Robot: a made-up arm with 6 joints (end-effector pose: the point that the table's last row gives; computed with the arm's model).
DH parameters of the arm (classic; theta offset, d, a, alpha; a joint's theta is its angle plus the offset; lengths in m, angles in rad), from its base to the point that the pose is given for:
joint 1: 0 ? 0 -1.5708
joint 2: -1.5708 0 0.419 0
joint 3: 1.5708 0.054 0 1.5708
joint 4: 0 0.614 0 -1.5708
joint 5: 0 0 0 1.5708
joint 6: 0 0.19 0 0
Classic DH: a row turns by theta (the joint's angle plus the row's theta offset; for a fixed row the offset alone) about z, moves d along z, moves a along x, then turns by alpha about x.
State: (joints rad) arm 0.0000 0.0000 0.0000 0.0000 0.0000 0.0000
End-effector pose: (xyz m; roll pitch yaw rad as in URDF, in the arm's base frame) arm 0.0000 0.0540 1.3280 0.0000 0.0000 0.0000
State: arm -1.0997 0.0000 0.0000 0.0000 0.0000 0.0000
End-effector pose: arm 0.0481 0.0245 1.3280 0.0000 0.0000 -1.0997
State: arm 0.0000 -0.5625 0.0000 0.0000 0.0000 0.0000
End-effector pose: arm -0.6522 0.0540 1.1396 0.0000 -0.5625 0.0000
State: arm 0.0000 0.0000 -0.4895 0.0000 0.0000 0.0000
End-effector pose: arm -0.3780 0.0540 1.2336 0.0000 -0.4895 0.0000
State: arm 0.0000 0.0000 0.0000 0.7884 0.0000 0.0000
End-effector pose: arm 0.0000 0.0540 1.3280 0.0000 0.0000 0.7884
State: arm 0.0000 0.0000 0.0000 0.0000 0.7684 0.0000
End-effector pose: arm 0.1320 0.0540 1.2746 0.0000 0.7684 0.0000
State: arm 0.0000 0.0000 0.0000 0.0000 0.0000 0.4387
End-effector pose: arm 0.0000 0.0540 1.3280 0.0000 0.0000 0.4387
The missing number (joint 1, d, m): 0.105
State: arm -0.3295 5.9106 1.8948 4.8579 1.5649 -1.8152
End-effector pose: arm 0.3949 -0.2767 0.4976 2.2181 -1.3288 -0.9496
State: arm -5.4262 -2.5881 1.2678 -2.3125 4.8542 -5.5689
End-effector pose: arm -0.6757 -0.4858 0.0305 0.5719 -0.6230 -1.5877
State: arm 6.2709 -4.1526 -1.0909 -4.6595 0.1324 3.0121
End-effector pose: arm 1.0471 0.0662 0.2900 -1.0326 -0.1331 -1.5085
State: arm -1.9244 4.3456 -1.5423 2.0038 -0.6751 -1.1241
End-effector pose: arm 0.0136 0.1923 -0.7809 -2.7884 0.5000 0.3225
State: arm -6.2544 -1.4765 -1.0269 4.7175 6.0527 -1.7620
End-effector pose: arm -0.8954 0.0717 -0.4974 -2.7862 0.5831 0.2461
